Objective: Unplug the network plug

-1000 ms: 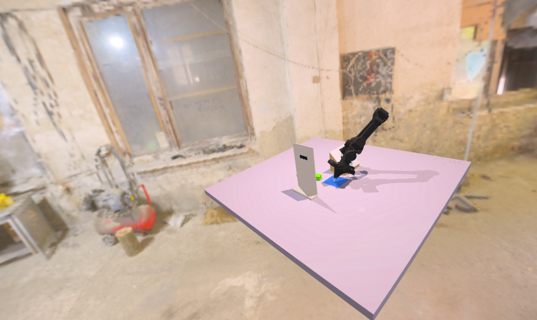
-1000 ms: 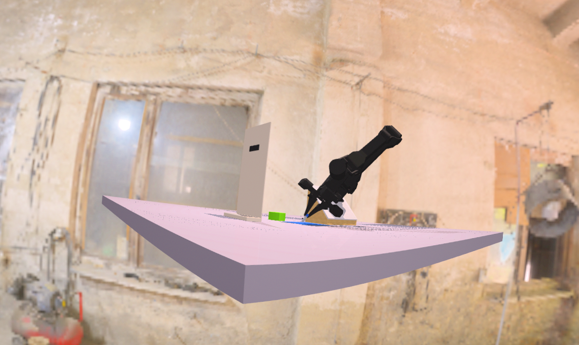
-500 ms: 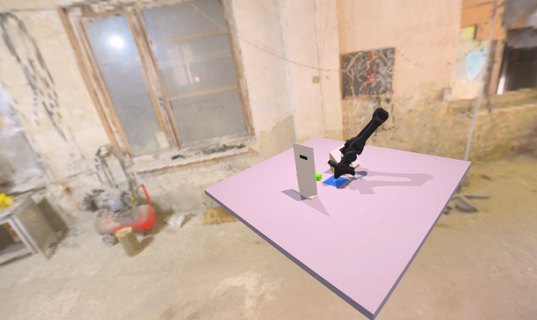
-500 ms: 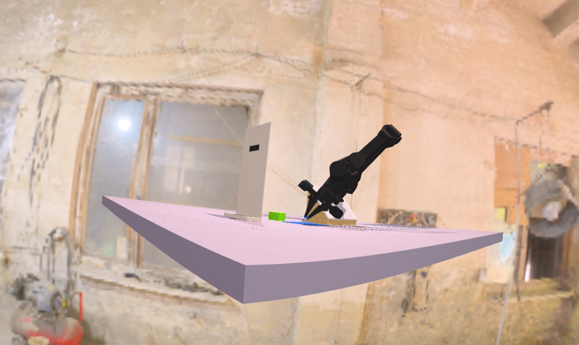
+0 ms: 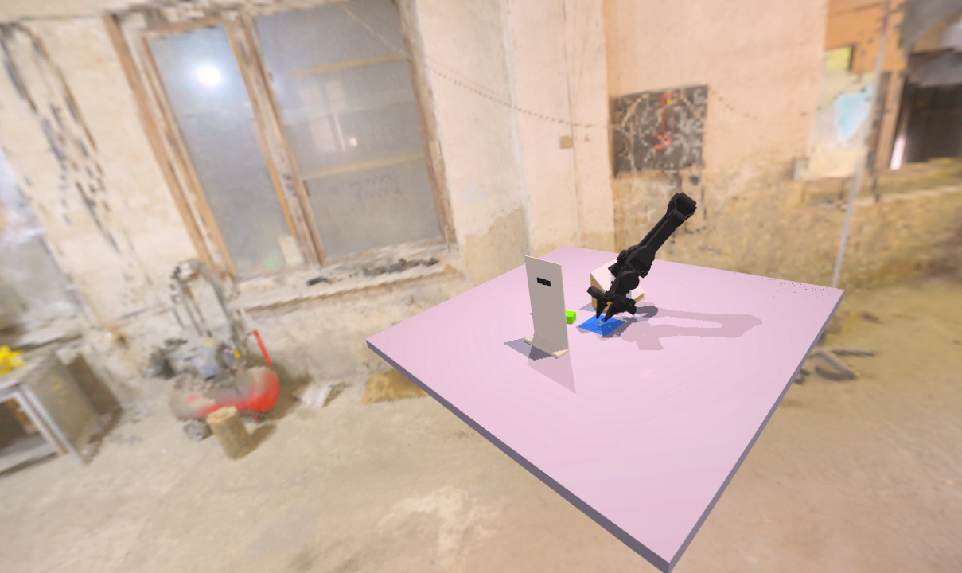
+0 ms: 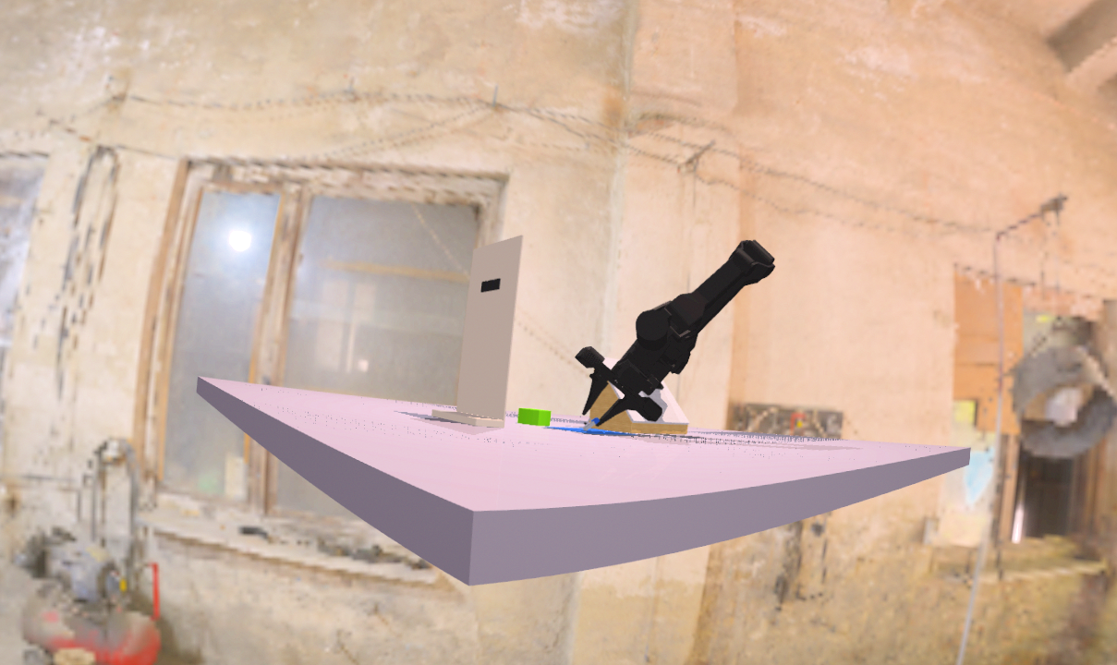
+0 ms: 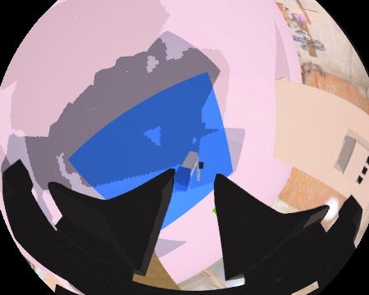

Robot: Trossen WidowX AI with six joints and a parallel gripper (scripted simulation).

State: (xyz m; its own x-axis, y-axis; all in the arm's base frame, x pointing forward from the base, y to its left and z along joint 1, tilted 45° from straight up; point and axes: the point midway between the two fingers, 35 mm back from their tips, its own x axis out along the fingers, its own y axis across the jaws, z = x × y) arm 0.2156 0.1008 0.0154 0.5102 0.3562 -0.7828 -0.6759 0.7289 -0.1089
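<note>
Right now my gripper tip is 1 cm above the grey plug. Round my gripper tip: beige upright panel: 20 cm ahead, 12 cm above, 7 cm to the right.
</note>
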